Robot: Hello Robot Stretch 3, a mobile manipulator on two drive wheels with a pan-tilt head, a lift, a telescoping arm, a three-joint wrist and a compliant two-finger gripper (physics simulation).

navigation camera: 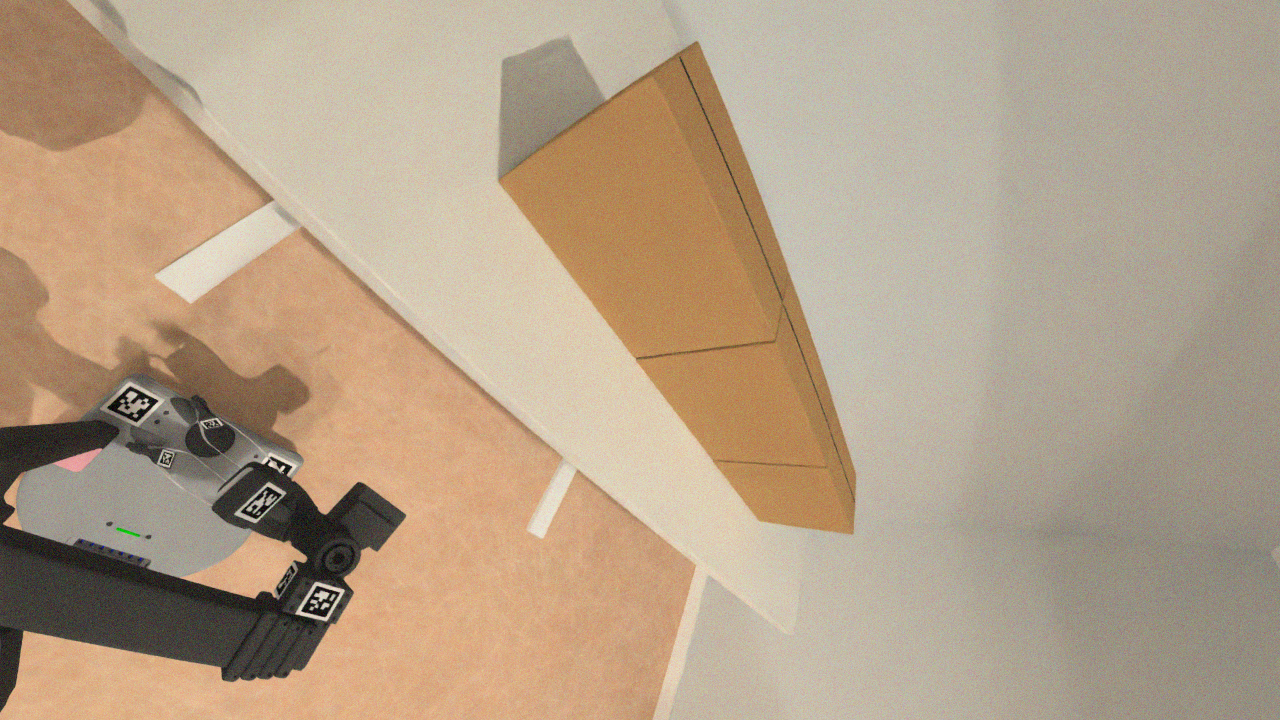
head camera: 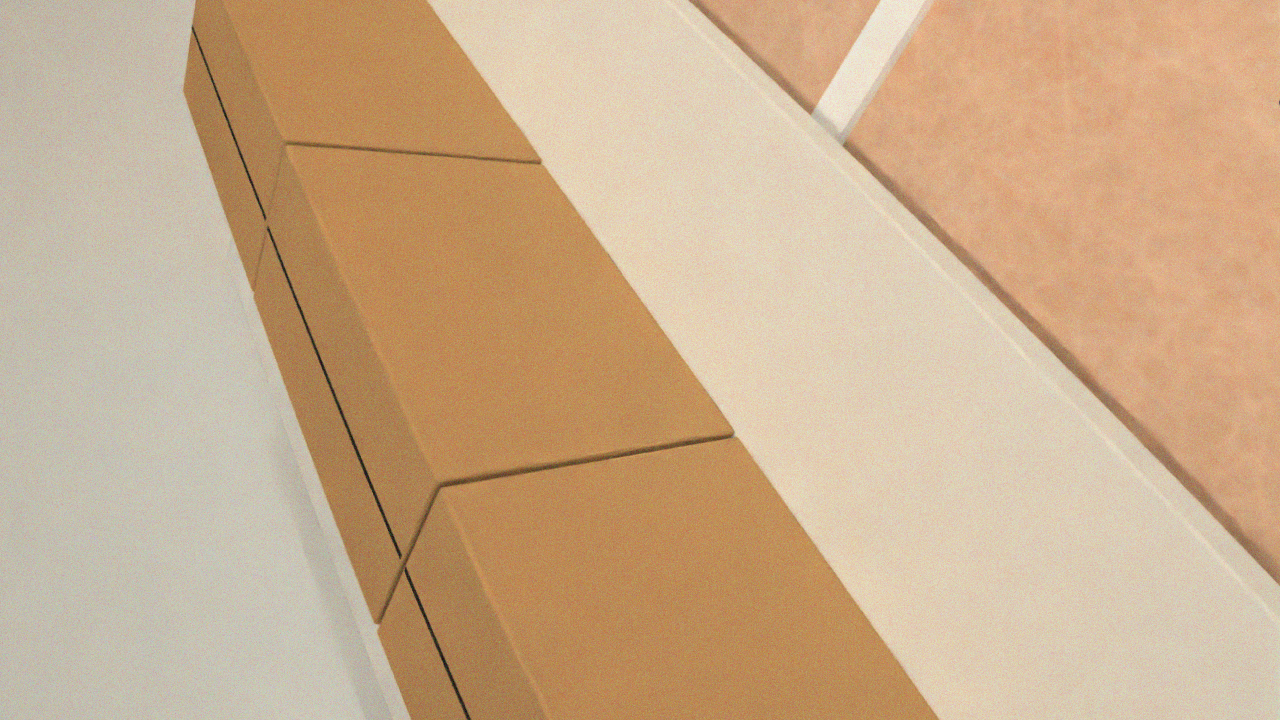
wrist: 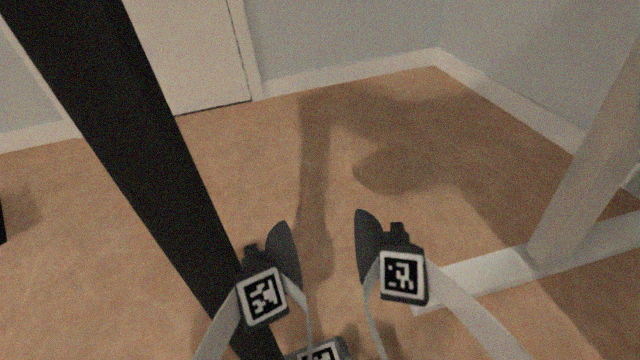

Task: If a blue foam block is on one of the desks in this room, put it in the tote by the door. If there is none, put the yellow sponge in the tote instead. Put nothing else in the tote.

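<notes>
A pale desk (head camera: 895,358) (navigation camera: 384,179) runs diagonally through the head and navigation views. No blue foam block, yellow sponge or tote shows in the three views. My gripper (navigation camera: 168,428) (wrist: 324,240) is open with nothing between its fingertips. In the navigation view it is at the lower left, beside the desk's long edge and over my base. In the wrist view floor and shadow show between and beyond the fingers.
A row of brown boxes (head camera: 519,295) (navigation camera: 626,214) stands on the desk along the wall. White desk feet (navigation camera: 553,501) (wrist: 480,275) reach out over the floor. In the wrist view a white door (wrist: 195,55) is at the back left and a black bar (wrist: 150,150) crosses the left side.
</notes>
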